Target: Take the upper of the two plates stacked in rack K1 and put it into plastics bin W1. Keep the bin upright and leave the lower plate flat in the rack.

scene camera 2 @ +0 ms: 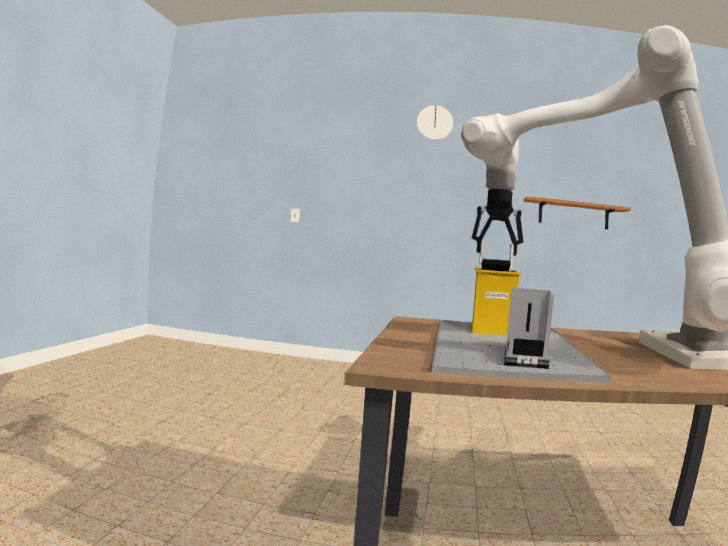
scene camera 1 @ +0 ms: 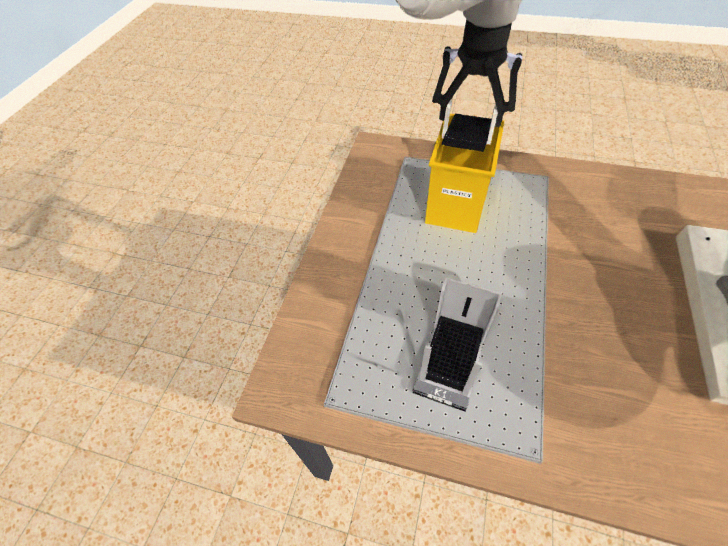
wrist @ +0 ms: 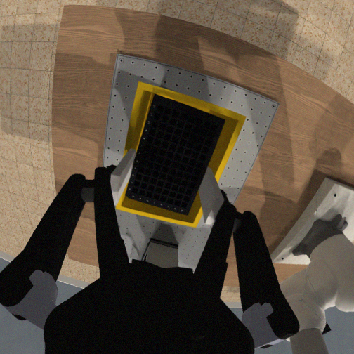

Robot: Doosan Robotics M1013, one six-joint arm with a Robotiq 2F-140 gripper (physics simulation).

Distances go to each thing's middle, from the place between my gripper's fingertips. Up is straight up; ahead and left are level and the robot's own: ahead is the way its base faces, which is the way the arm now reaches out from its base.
Labels:
I see the yellow plastics bin W1 (scene camera 1: 459, 180) 10 cm below my hand.

